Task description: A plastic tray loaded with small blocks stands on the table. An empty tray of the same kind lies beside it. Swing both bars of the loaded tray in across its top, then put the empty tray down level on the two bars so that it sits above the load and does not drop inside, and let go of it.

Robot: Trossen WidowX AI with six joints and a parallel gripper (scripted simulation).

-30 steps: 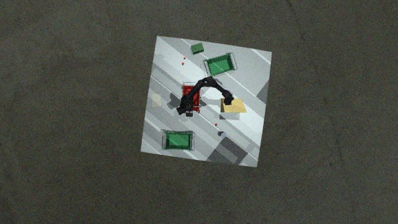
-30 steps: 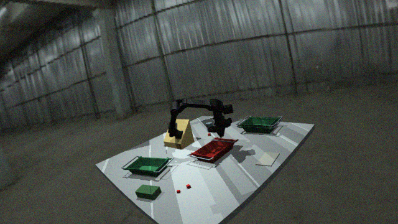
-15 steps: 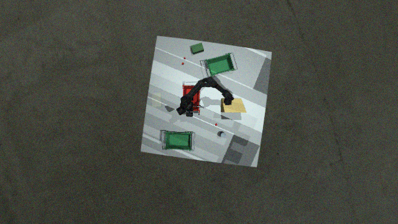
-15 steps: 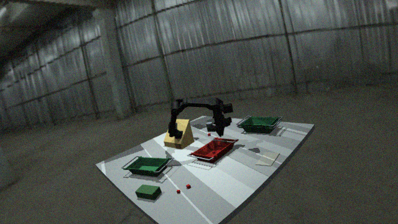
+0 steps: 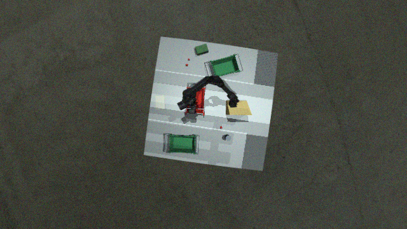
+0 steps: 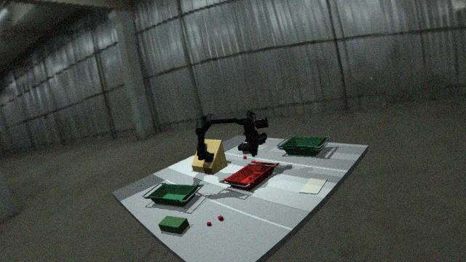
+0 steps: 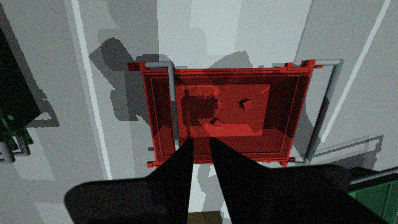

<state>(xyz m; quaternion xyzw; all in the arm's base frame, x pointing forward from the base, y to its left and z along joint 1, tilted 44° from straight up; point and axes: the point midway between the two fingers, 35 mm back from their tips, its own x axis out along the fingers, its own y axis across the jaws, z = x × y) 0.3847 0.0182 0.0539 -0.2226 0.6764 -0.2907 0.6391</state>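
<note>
Right now my gripper tip is 33 cm past the green tray, 38 cm to the left of it and 9 cm above it. Round my gripper tip: pale flat card: 36 cm ahead, 5 cm to the right, 13 cm below; then dark green box: 10 cm behind, 58 cm to the right, 12 cm below; then grey cylinder: 33 cm behind, 35 cm to the left, 10 cm below.
</note>
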